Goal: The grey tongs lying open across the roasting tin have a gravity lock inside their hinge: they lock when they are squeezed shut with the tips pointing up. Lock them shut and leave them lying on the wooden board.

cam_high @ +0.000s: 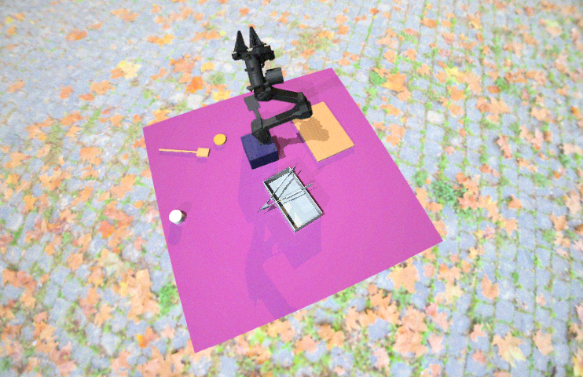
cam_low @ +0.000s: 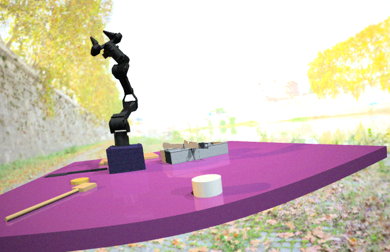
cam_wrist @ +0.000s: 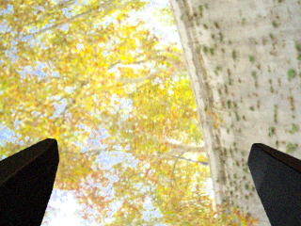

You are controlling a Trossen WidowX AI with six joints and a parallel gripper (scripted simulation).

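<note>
My gripper tip is now 430 mm short of the yellow part, 90 mm to the left of it and 620 mm above it. Also, from my gripper tip: grey roasting tin (440 mm ahead, 30 mm to the right, 660 mm below); then wooden board (120 mm ahead, 330 mm to the left, 680 mm below); then black flat tool (190 mm behind, 40 mm to the left, 680 mm below).
</note>
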